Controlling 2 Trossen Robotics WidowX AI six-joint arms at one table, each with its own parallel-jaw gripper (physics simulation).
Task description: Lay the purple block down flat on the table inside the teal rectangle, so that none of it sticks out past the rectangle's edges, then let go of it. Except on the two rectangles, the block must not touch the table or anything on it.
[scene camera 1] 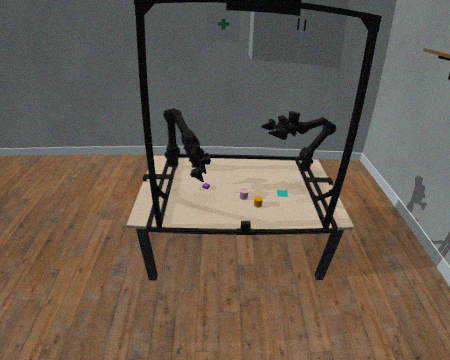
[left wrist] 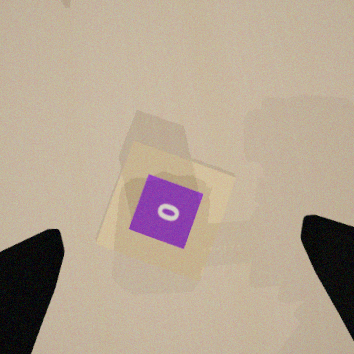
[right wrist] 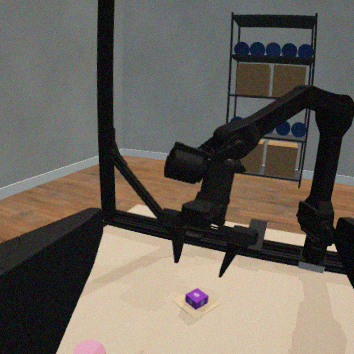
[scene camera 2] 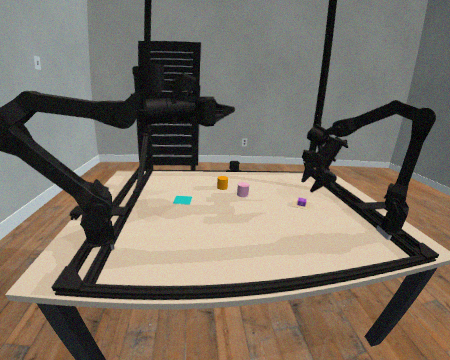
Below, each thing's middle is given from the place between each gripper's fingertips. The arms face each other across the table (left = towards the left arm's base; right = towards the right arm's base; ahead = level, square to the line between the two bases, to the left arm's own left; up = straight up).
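Scene:
My left hand's 1 cm short of the pale rectangle (left wrist: 142, 159), 1 cm to the left of it and 7 cm above it. The purple block (left wrist: 165, 210) is 1 cm ahead of that left hand, 1 cm to the right of it and 6 cm below it. By its middle, the purple block is nearer to my left hand than to my right hand.
Measured from my right hand, the purple block is 33 cm below, 33 cm to the left and 10 cm behind, while the pale rectangle is 34 cm below, 33 cm to the left and 10 cm behind.

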